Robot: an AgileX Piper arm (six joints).
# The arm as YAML. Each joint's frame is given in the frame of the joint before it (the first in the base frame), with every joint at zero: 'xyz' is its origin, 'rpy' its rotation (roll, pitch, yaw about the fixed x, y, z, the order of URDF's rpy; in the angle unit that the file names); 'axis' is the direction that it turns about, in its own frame. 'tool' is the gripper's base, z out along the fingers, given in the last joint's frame.
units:
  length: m
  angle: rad
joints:
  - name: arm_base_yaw
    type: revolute
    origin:
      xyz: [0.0, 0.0, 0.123]
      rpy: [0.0, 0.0, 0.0]
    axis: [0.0, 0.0, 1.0]
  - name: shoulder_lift
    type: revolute
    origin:
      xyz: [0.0, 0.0, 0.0]
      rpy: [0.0, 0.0, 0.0]
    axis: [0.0, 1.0, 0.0]
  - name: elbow
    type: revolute
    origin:
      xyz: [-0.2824, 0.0, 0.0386]
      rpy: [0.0, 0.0, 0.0]
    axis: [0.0, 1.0, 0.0]
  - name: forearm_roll
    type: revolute
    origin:
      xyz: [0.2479, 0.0, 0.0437]
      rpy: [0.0, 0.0, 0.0]
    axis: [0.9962, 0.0, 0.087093]
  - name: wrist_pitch
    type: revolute
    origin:
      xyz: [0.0, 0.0, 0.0]
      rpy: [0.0, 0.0, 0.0]
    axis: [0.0, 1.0, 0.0]
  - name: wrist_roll
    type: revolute
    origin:
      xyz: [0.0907, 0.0, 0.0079]
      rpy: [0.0, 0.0, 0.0]
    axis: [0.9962, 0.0, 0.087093]
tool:
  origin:
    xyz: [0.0, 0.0, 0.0]
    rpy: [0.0, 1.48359, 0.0]
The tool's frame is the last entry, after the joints.
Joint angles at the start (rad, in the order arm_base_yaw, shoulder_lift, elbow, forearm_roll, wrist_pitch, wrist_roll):
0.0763, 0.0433, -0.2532, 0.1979, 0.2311, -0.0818
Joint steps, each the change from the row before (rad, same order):
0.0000, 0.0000, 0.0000, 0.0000, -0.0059, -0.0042
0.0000, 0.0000, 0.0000, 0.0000, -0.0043, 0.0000
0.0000, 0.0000, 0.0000, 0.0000, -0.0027, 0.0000
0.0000, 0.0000, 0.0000, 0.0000, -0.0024, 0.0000
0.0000, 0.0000, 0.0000, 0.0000, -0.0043, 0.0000
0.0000, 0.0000, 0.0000, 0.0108, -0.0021, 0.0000
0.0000, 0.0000, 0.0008, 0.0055, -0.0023, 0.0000
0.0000, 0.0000, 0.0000, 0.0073, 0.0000, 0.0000
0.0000, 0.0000, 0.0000, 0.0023, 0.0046, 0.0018
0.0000, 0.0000, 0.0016, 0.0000, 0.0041, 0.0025
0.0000, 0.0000, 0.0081, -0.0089, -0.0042, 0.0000
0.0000, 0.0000, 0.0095, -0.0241, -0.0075, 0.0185
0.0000, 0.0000, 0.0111, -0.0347, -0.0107, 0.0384
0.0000, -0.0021, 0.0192, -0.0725, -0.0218, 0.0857
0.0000, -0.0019, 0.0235, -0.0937, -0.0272, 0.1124
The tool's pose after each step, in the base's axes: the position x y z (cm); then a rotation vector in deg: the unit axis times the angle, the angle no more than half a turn. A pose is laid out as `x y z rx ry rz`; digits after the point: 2 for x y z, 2 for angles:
4.32 0.73 27.51 -0.71 85.79 10.35
4.31 0.72 27.55 -0.68 85.55 10.33
4.31 0.72 27.57 -0.65 85.39 10.32
4.31 0.71 27.59 -0.63 85.26 10.30
4.31 0.71 27.63 -0.59 85.01 10.28
4.30 0.72 27.65 -0.22 84.89 10.86
4.31 0.73 27.65 -0.02 84.80 11.14
4.31 0.74 27.65 0.21 84.80 11.54
4.31 0.76 27.61 0.32 85.06 11.77
4.33 0.77 27.52 0.39 85.38 11.91
4.41 0.75 27.29 0.16 85.62 11.39
4.50 0.70 27.04 0.25 85.78 10.89
4.61 0.63 26.77 0.86 85.87 10.73
4.76 0.49 26.33 2.21 85.67 10.76
4.93 0.36 25.81 3.78 85.34 11.03

